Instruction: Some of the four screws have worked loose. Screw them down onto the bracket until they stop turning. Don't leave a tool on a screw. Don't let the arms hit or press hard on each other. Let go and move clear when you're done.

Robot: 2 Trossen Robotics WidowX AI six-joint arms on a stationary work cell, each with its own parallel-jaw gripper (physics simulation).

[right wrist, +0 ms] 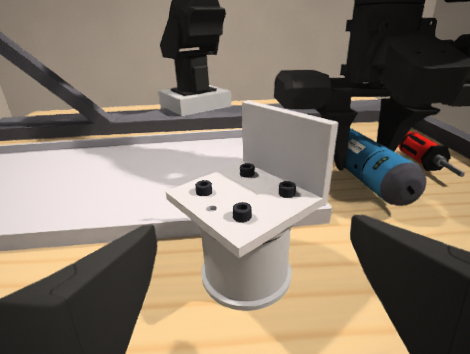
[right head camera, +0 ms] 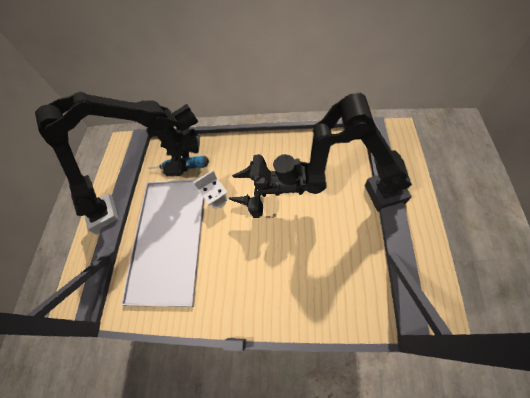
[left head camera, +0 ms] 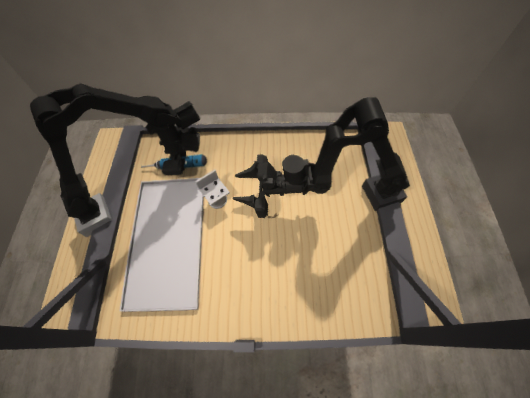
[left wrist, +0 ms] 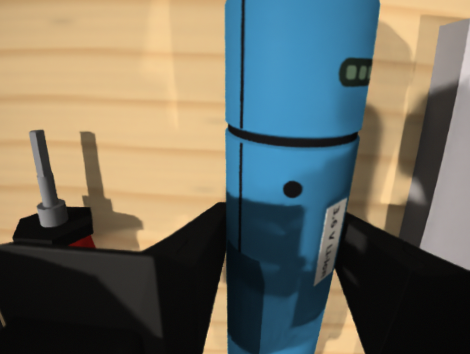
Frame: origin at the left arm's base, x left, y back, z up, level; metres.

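Seen in the pictures: left gripper, fingertip midpoint: (right wrist: 359,168) (right head camera: 187,165) (left head camera: 183,164) (left wrist: 277,215); right gripper, fingertip midpoint: (right wrist: 253,231) (right head camera: 230,187) (left head camera: 234,187); left arm's base, origin of the base link: (right wrist: 193,90) (right head camera: 97,211) (left head camera: 88,211); right arm's base, origin of the base link: (right head camera: 389,187) (left head camera: 386,187).
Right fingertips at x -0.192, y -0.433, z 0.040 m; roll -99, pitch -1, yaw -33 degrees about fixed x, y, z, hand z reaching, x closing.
Note:
Pixels of each thing's middle, then the offset from my right fingertips to it.
- light grey bracket, body centre: (right wrist: 244,166) (left head camera: 213,187) (right head camera: 210,187) dx +0.035, dy +0.054, dz -0.004 m
- blue power screwdriver, body centre: (left wrist: 273,302) (right wrist: 347,147) (left head camera: 173,163) (right head camera: 177,164) dx +0.236, dy +0.125, dz -0.065 m
- red screwdriver, body centre: (left wrist: 58,238) (right wrist: 432,156) dx +0.307, dy +0.059, dz -0.073 m
- shallow pale tray, body centre: (right wrist: 114,175) (left head camera: 165,239) (right head camera: 166,237) dx -0.005, dy +0.254, dz -0.079 m
A light grey bracket (left head camera: 207,179) (right head camera: 206,180) (right wrist: 290,145) with an upright back plate sits on a round pedestal (right wrist: 246,272). Its black screws show in the right wrist view: a left one (right wrist: 204,188), a back one (right wrist: 247,170), a right one (right wrist: 287,189) and a front one (right wrist: 242,212); how far each is seated is hard to tell. My left gripper (left head camera: 173,167) (right head camera: 175,168) (left wrist: 277,215) is shut on a blue power screwdriver (left head camera: 195,161) (right head camera: 196,162) (left wrist: 300,75) (right wrist: 367,160), lying level low over the table. My right gripper (left head camera: 235,187) (right head camera: 232,187) (right wrist: 253,231) is open, to the right of the bracket.
A red screwdriver (left wrist: 83,242) (right wrist: 422,147) with a grey bit is beside the blue one. A shallow pale tray (left head camera: 162,250) (right head camera: 161,250) (right wrist: 100,185) lies on the left, its far right corner next to the bracket. Dark frame rails (left head camera: 280,126) edge the table.

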